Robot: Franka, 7 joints.
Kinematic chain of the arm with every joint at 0, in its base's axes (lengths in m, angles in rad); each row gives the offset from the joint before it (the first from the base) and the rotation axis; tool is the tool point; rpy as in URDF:
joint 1: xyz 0 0 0.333 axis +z
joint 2: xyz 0 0 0 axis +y
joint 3: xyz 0 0 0.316 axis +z
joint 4: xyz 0.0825 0 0 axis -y
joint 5: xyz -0.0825 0 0.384 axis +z
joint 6: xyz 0 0 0 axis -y
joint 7: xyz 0.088 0 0 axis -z
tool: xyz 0 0 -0.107 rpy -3.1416 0 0
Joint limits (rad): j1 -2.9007..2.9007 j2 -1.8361..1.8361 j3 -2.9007..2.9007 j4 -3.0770..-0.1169 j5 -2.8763..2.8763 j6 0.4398..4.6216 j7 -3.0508..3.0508
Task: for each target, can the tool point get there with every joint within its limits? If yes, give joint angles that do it. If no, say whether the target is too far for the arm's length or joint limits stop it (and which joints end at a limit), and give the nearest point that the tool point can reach.
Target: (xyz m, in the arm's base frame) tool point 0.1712 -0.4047 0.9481
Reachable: yes | joints -1.9438 0.6384 1.5762 -0.9404 -0.9519 3.9294 1.4222
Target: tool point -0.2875 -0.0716 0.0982
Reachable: yes | joints -1.1924 1.1629 -1.1260 -2.7978 1.9268 2.0243 1.6453
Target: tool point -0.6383 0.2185 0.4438
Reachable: yes | joints 0.6187 -1.3414 1.3282 -1.4986 -1.7730 3.4475 1.3075
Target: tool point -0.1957 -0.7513 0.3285
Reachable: yes | joints -1.7863 1.4251 -0.4658 -0.5826 -0.1844 3.9354 -2.4598
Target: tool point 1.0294 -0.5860 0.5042
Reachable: no: too far | nearest point 0.7379 -0.4201 0.4557 | short by 0.339 m
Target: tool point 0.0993 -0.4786 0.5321
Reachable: yes | joints 0.4439 -1.0183 -1.6306 -2.0176 -1.7009 3.9375 -0.9613
